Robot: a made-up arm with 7 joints.
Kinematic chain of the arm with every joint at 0, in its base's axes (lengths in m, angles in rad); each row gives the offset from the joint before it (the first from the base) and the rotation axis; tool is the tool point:
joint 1: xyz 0 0 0 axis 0 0.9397 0.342
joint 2: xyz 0 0 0 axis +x
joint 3: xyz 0 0 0 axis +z
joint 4: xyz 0.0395 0 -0.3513 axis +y
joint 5: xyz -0.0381 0 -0.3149 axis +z
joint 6: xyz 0 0 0 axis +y
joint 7: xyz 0 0 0 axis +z
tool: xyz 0 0 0
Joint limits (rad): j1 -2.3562..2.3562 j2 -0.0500..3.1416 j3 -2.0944..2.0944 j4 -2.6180..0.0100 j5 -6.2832..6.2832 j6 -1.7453..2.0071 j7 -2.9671..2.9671
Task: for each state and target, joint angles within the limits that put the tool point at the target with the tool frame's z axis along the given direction. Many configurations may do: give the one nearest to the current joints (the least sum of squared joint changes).
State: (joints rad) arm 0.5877 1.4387 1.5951 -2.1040 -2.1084 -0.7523 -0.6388
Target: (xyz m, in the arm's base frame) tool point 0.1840 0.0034 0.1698 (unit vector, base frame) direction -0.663 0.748 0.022
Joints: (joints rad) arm 0.8124 2.0750 1.5206 -2.6161 -2.5312 -0.4466 -0.6388
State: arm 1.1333 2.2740 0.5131 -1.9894 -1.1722 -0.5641 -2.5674
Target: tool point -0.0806 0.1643 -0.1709 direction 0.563 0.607 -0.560
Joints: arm 2.0287 2.2870 -0.0542 -2.6161 -0.7922 -1.1854 -2.5674
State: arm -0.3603 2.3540 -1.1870 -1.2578 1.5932 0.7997 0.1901
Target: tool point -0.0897 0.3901 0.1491 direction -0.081 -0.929 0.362
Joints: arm -0.9869 3.0302 -1.6994 -1.9967 0.8646 0.5372 0.1901
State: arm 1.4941 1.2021 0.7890 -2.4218 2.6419 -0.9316 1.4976
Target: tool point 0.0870 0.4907 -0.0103 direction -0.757 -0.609 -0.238
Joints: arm 1.5792 1.3837 1.0523 -1.7010 2.0809 -0.6194 1.4976
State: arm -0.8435 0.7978 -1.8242 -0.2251 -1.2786 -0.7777 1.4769
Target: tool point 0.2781 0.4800 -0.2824 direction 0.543 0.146 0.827
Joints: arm -0.7240 1.4174 -1.8432 -0.9966 -0.9388 -1.2197 1.4769
